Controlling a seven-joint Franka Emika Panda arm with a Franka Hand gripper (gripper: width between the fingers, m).
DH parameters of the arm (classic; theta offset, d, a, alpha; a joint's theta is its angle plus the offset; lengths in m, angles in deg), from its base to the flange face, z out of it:
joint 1: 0 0.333 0 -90
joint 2: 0 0 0 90
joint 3: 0 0.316 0.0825 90
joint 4: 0 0 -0.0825 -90
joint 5: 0 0.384 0 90
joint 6: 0 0 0.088 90
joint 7: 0 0.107 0 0
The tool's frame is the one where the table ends.
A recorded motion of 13 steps. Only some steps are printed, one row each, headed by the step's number.
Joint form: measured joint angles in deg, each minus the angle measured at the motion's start. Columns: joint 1, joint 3, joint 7, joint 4, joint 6, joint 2, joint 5.
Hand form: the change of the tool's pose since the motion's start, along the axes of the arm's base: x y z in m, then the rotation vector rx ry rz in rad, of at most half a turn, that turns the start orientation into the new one. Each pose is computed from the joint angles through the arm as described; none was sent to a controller.
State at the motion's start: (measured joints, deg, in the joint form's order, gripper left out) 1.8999 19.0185 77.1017 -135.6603 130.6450 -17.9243 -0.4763
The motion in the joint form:
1: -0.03 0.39 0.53 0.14 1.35 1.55 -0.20
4: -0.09 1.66 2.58 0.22 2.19 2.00 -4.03
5: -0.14 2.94 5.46 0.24 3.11 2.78 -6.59
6: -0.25 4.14 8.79 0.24 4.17 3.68 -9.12
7: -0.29 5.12 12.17 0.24 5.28 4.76 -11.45
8: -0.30 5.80 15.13 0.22 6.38 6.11 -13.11
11: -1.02 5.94 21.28 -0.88 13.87 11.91 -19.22
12: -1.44 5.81 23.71 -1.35 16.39 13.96 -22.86
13: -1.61 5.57 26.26 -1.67 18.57 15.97 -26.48
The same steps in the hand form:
1: 0.0045 0.0042 -0.0087 0.0054 0.0016 0.0014
4: 0.0036 0.0135 -0.0108 -0.0413 -0.0247 0.0226
5: 0.0027 0.0236 -0.0159 -0.0641 -0.0417 0.0207
6: 0.0022 0.0329 -0.0219 -0.0807 -0.0600 0.0104
7: 0.0022 0.0412 -0.0289 -0.0907 -0.0755 -0.0032
8: 0.0031 0.0477 -0.0381 -0.0911 -0.0816 -0.0196
11: 0.0150 0.0508 -0.0795 -0.0708 -0.1082 -0.0312
12: 0.0181 0.0495 -0.0953 -0.0756 -0.1204 -0.0248
13: 0.0199 0.0496 -0.1104 -0.0784 -0.1298 -0.0171

